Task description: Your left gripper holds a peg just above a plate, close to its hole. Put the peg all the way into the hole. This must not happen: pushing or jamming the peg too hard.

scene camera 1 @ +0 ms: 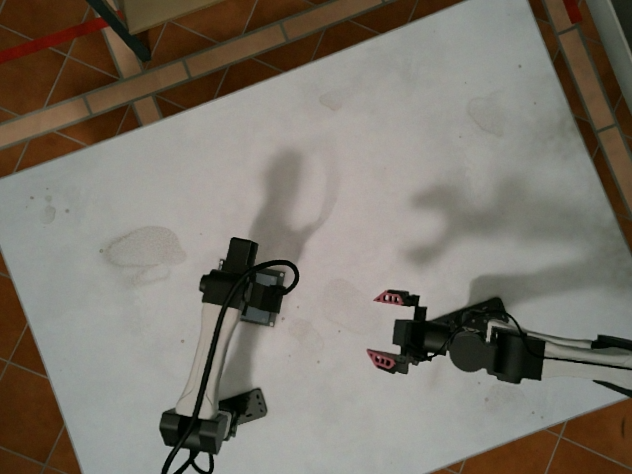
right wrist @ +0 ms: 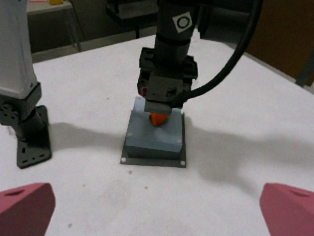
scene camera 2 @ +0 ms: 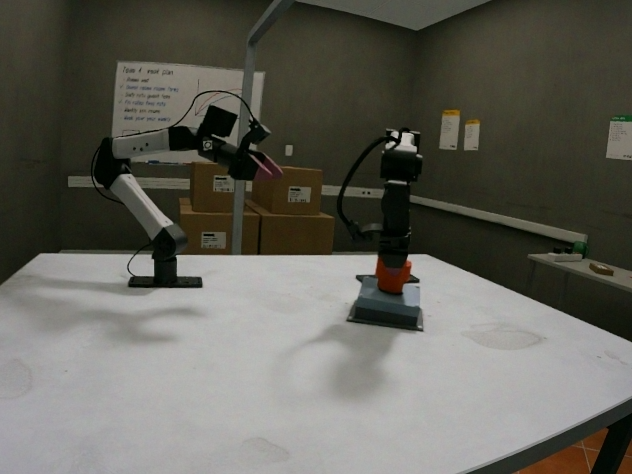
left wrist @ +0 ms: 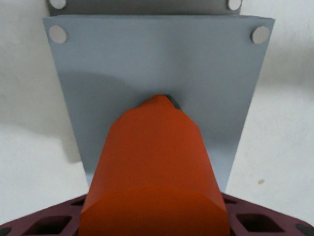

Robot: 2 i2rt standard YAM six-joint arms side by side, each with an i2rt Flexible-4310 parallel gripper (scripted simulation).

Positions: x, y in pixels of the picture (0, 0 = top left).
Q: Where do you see a blue-grey plate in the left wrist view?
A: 109, 64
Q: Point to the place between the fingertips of the right gripper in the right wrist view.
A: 157, 192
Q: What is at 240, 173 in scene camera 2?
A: The right gripper.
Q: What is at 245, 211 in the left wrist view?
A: The left gripper.
